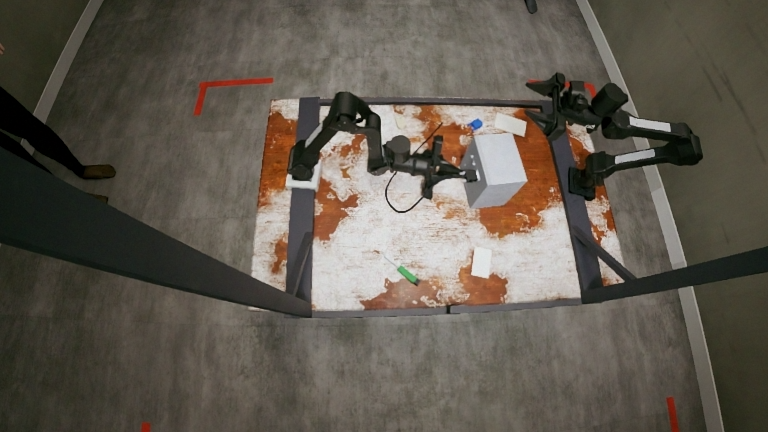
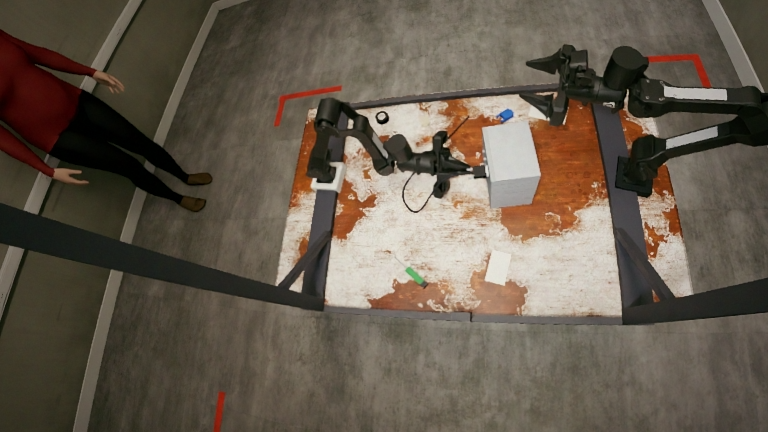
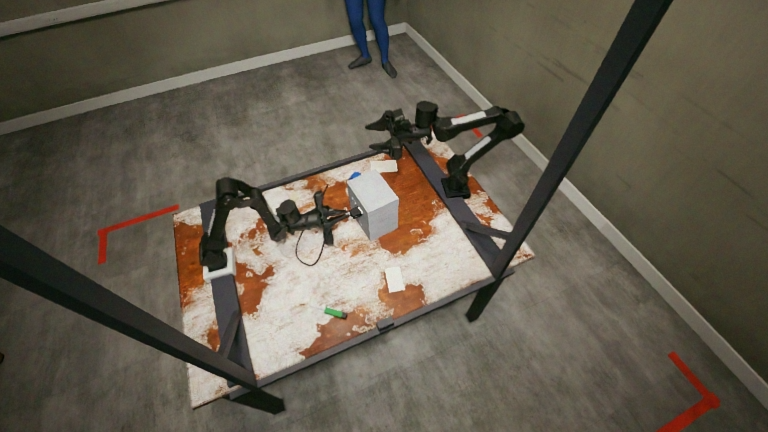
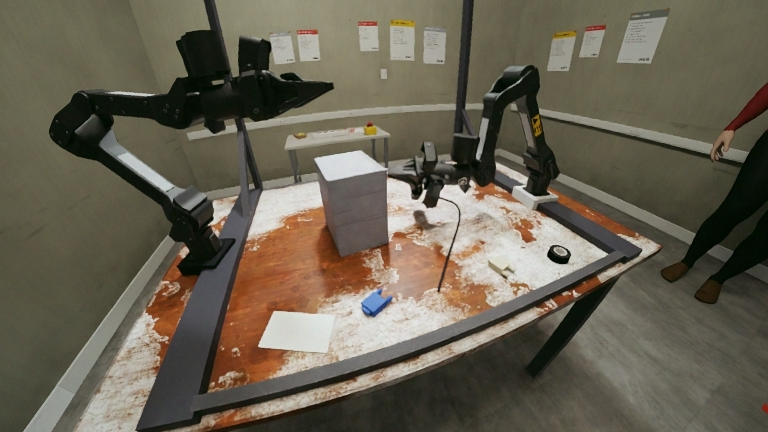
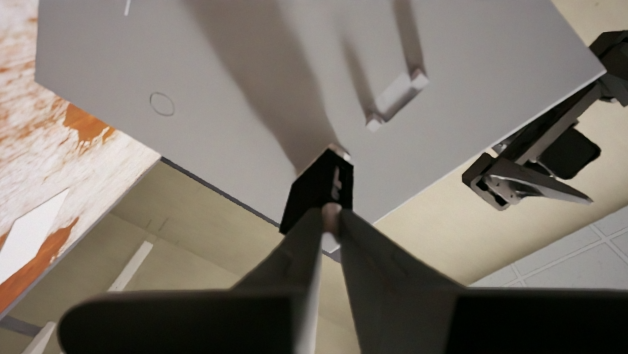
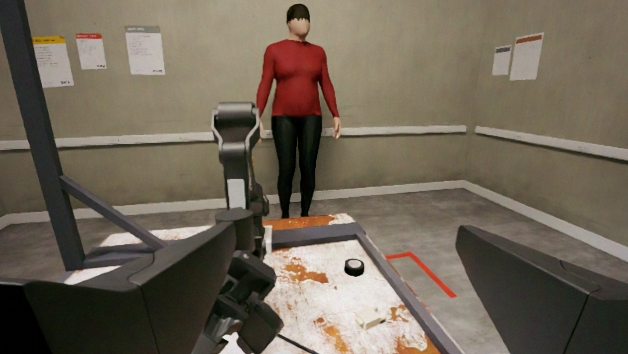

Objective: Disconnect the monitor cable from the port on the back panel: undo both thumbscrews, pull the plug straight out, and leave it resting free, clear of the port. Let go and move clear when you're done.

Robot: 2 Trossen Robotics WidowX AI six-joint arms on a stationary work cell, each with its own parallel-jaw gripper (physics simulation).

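Frame: origin at the left arm's base, x ahead, y left, z up, level; centimetres.
Seen in the pictures: left gripper, fingertip midpoint: (image 1: 462, 173) (image 2: 470, 169) (image 3: 348, 213) (image 4: 387, 173) (image 5: 329, 219); right gripper, fingertip midpoint: (image 1: 525, 97) (image 2: 522, 78) (image 3: 366, 136) (image 4: 329, 86) (image 6: 345, 234); left arm's base at its link origin: (image 1: 303, 172) (image 2: 326, 174) (image 3: 217, 262) (image 4: 535, 191); right arm's base at its link origin: (image 1: 582, 182) (image 2: 635, 174) (image 3: 455, 186) (image 4: 206, 251).
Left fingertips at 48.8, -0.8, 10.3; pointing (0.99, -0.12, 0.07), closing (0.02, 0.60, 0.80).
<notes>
Offsets run from my left fingertips to a thing's top centre, as dx, dy, dz. "spot": to the spot under its first point.
The grey box {+9.6, +3.4, +5.0} (image 1: 499, 166) (image 2: 512, 155) (image 3: 378, 209) (image 4: 354, 209) (image 5: 225, 100) stands on the table. The black plug {+0.7, -1.1, +0.8} (image 1: 471, 175) (image 2: 479, 171) (image 3: 356, 212) (image 5: 317, 187) sits against its back panel. My left gripper (image 1: 462, 173) (image 2: 471, 170) (image 3: 349, 212) (image 5: 329, 219) is shut on one pale thumbscrew at the plug's rear. The other thumbscrew is not clearly visible. The black cable (image 1: 400, 211) (image 2: 414, 210) (image 3: 307, 263) (image 4: 456, 236) loops below the left gripper. My right gripper (image 1: 527, 98) (image 2: 524, 80) (image 3: 368, 136) (image 6: 345, 234) is open and empty, raised away from the box.
A blue part {+8.4, +27.2, -12.1} (image 1: 475, 124) (image 4: 375, 302), a beige block {-18.7, +24.8, -12.1} (image 4: 500, 265) (image 6: 370, 318), a black roll {-34.3, +25.7, -11.8} (image 2: 381, 117) (image 6: 354, 267) and a green screwdriver {-15.1, -27.3, -11.9} (image 1: 408, 275) (image 3: 335, 312) lie on the table. Two white cards {+9.7, -22.8, -13.5} (image 1: 481, 262) {+22.2, +29.9, -13.5} (image 1: 510, 124) lie flat. An unused port {spot: +3.6, +4.8, +0.1} (image 5: 397, 97) is near the plug.
</notes>
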